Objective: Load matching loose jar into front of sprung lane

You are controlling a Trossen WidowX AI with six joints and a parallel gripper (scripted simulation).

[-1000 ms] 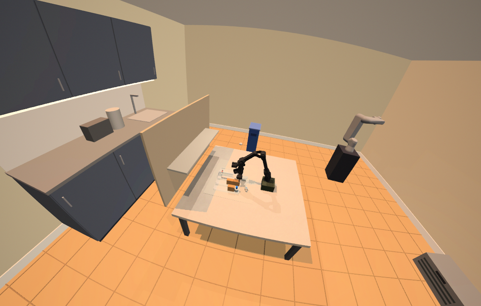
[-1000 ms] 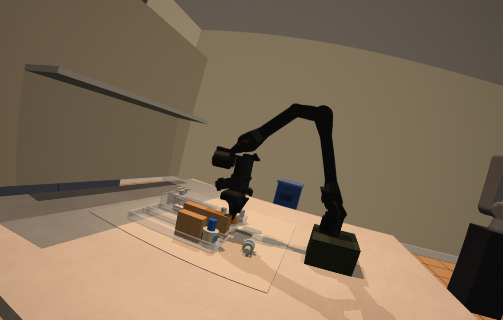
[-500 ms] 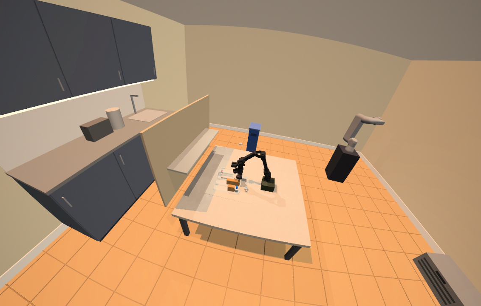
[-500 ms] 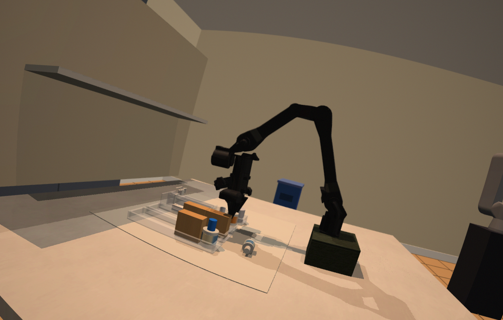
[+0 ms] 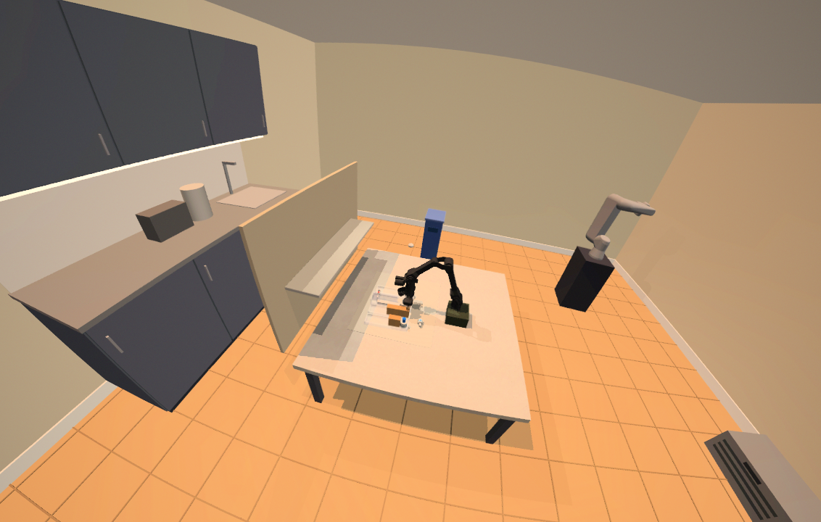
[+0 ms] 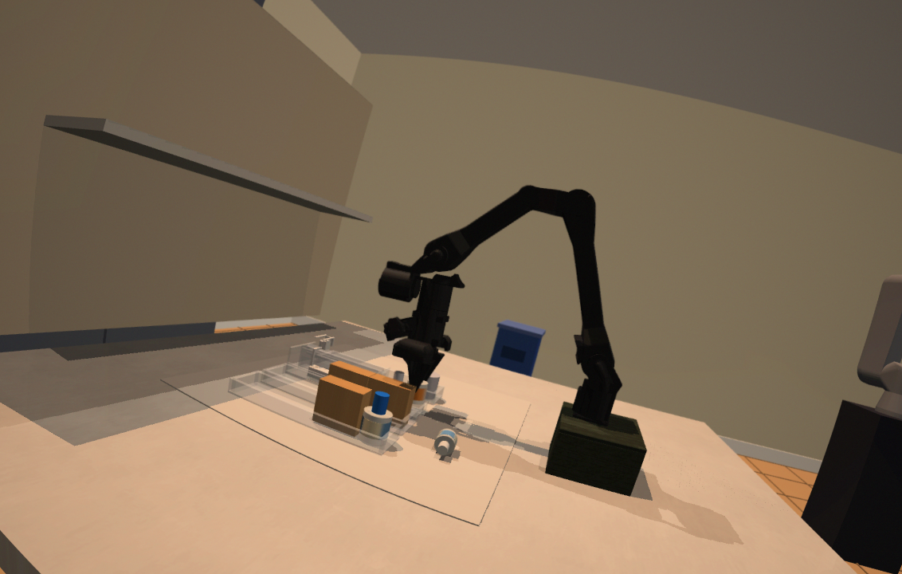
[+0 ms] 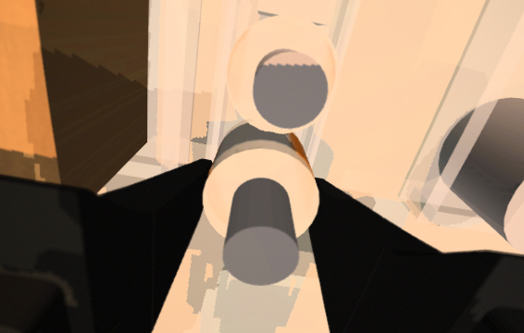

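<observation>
My gripper tip is now 12 cm to the left of the grey jar, 3 cm short of it and 2 cm above it. Also, from my gripper tip: shelf: 51 cm ahead, 32 cm above, 2 cm to the left.
</observation>
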